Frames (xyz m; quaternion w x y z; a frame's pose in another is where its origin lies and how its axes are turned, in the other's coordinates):
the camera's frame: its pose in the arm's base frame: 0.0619 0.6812 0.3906 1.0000 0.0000 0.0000 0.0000
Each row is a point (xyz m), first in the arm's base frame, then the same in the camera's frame.
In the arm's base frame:
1: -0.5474 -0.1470 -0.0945
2: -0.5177 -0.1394 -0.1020
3: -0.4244 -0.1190 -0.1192
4: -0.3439 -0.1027 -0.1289
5: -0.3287 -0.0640 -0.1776
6: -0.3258 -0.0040 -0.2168
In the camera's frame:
1: -0.6093 -0.8282 -0.4851
2: -0.5796 -0.8206 -0.4926
3: -0.4863 -0.8002 -0.5098
4: -0.4058 -0.7839 -0.5195
5: -0.3906 -0.7452 -0.5682
6: -0.3877 -0.6852 -0.6074

